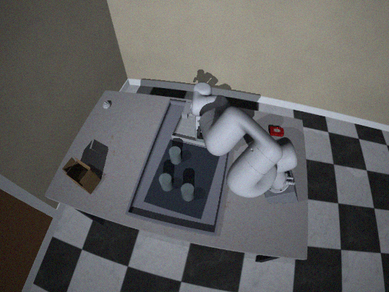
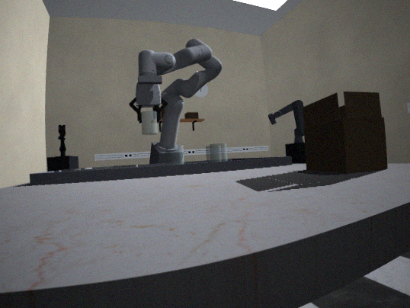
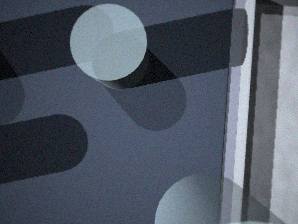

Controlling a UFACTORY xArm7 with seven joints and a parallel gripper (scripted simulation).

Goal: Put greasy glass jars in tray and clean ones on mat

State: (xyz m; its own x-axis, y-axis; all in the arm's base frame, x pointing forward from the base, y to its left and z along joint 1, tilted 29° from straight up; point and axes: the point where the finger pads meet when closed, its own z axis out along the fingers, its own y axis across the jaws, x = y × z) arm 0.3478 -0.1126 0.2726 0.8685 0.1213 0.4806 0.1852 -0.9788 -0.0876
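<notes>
Now: the light grey tray 70 mm ahead of my hand, 150 mm to the right of it and 210 mm below it. Round my hand: dark drying mat 30 mm ahead, 170 mm to the left, 210 mm below; red object 370 mm behind, 360 mm to the right, 200 mm below; cardboard box 530 mm ahead, 450 mm to the left, 150 mm below.
</notes>
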